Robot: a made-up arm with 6 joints. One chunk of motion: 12 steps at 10 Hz.
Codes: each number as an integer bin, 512 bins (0 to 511) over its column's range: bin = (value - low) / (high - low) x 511, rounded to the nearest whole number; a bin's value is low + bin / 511 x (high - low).
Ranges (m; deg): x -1.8..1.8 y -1.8..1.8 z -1.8..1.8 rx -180..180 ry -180..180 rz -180..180
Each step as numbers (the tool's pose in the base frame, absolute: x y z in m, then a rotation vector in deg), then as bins.
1 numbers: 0.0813 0.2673 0.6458 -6.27 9.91 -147.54
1 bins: 267 293 347 247 270 46
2 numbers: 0.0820 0.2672 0.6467 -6.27 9.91 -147.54
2 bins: 267 293 347 247 270 46
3 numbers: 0.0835 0.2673 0.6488 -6.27 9.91 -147.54
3 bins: 267 293 348 247 270 46
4 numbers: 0.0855 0.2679 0.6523 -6.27 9.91 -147.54
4 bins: 268 294 348 247 270 46
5 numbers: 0.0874 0.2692 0.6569 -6.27 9.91 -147.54
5 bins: 268 294 349 247 270 46
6 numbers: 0.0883 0.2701 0.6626 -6.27 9.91 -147.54
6 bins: 268 294 350 247 270 46
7 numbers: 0.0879 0.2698 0.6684 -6.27 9.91 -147.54
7 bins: 268 294 350 247 270 46
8 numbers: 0.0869 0.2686 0.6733 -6.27 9.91 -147.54
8 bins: 268 294 351 247 270 46
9 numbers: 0.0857 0.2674 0.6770 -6.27 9.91 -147.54
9 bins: 268 293 352 247 270 46
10 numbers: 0.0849 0.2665 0.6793 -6.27 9.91 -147.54
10 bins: 268 293 352 247 270 46
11 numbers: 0.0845 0.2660 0.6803 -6.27 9.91 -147.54
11 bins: 267 293 352 247 270 46
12 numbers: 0.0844 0.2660 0.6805 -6.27 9.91 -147.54
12 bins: 267 293 352 247 270 46
